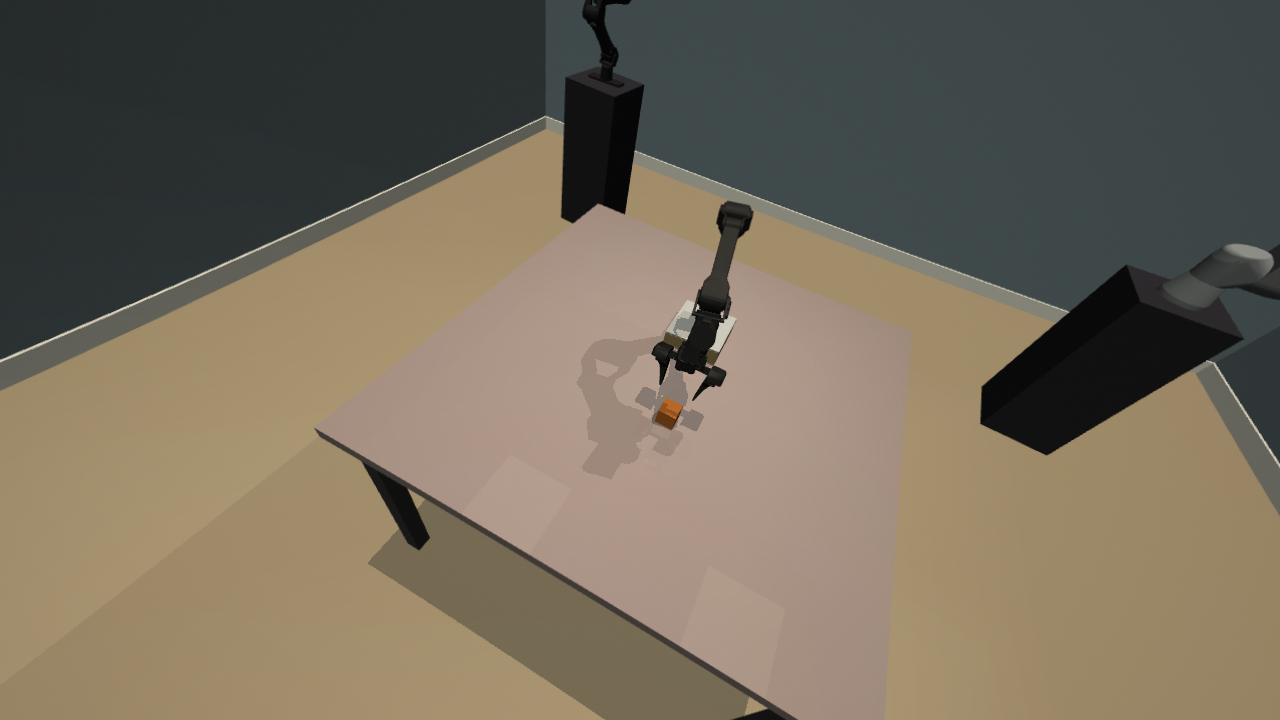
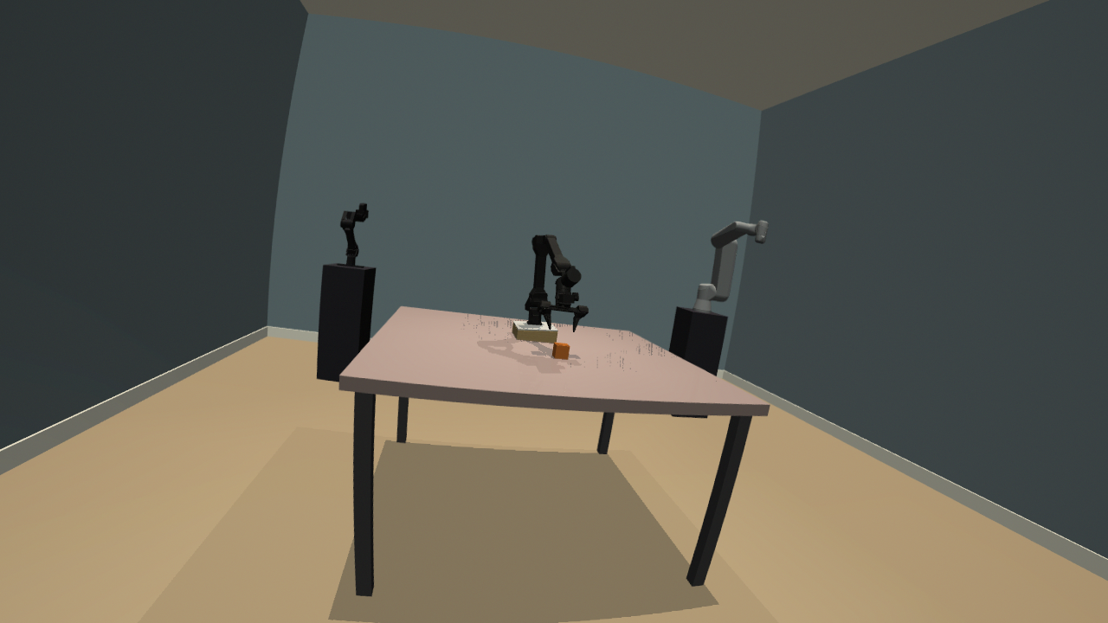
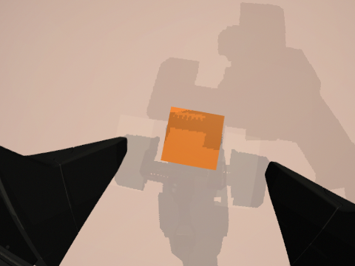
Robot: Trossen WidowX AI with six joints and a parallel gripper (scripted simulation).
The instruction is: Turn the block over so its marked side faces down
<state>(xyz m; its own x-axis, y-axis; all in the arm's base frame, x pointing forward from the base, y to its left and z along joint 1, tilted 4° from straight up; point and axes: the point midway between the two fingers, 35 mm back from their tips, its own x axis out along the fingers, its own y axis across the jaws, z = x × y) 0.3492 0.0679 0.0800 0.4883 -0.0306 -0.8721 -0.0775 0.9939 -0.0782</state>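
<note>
Right now my gripper tip is 70 mm above the orange block.
</note>
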